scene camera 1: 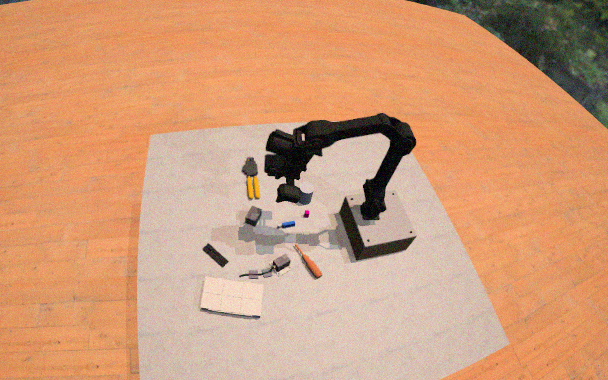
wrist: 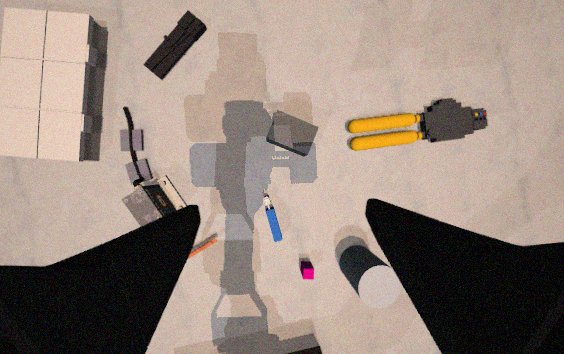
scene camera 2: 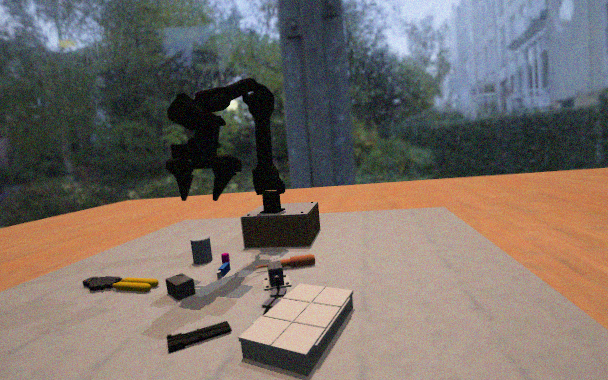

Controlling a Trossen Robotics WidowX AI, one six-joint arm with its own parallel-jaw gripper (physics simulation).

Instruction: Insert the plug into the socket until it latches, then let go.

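Where they show: gripper, fingertip midpoint: [scene camera 1: 276, 190] [wrist: 283, 209] [scene camera 2: 198, 200]; arm's base, link origin: [scene camera 1: 369, 212] [scene camera 2: 272, 211].
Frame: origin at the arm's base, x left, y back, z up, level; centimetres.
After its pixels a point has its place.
Observation:
A small blue plug [scene camera 1: 288, 224] {x 0.0, y -28.4, z -8.6 cm} [scene camera 2: 223, 270] {x 0.6, y -30.2, z -8.9 cm} [wrist: 274, 225] {x -0.6, y -28.3, z -8.4 cm} with a pale metal tip lies on the grey mat. The socket [scene camera 1: 281, 262] {x 16.9, y -31.7, z -5.9 cm} [scene camera 2: 275, 274] {x 17.2, y -33.7, z -7.3 cm} [wrist: 161, 200] {x 14.9, y -32.2, z -8.4 cm}, a dark block on a light base plate with a black cable, stands apart from it; the left finger partly covers it in the wrist view. My gripper [scene camera 2: 200, 200] {x -0.8, y -34.0, z 9.6 cm} [wrist: 283, 209] {x -0.8, y -34.0, z 9.6 cm} is open and empty, high above the mat. In the wrist view the plug lies between the two fingers in the picture, well below them.
A grey block [scene camera 1: 253, 215] {x -2.3, y -41.2, z -6.9 cm} [wrist: 293, 133] {x -3.3, y -41.0, z -6.9 cm}, magenta cube [scene camera 1: 307, 214] {x -4.6, y -21.2, z -8.3 cm} [wrist: 307, 270] {x -5.2, y -21.8, z -7.9 cm}, cylinder [scene camera 2: 201, 251] {x -11.6, y -23.6, z -6.7 cm} [wrist: 380, 286] {x -13.5, y -21.6, z -3.4 cm}, orange screwdriver [scene camera 1: 310, 264] {x 16.6, y -21.7, z -7.9 cm} [scene camera 2: 300, 260] {x 18.1, y -21.7, z -8.5 cm}, yellow-handled pliers [scene camera 1: 253, 187] {x -16.9, y -41.2, z -8.7 cm} [wrist: 385, 131] {x -17.2, y -41.4, z -8.8 cm}, black bar [scene camera 1: 215, 255] {x 13.5, y -54.1, z -9.5 cm} [wrist: 176, 45] {x 12.8, y -54.0, z -9.3 cm} and white-topped box [scene camera 1: 232, 296] {x 29.3, y -47.5, z -6.9 cm} [scene camera 2: 300, 317] {x 29.6, y -49.5, z -7.0 cm} surround them.

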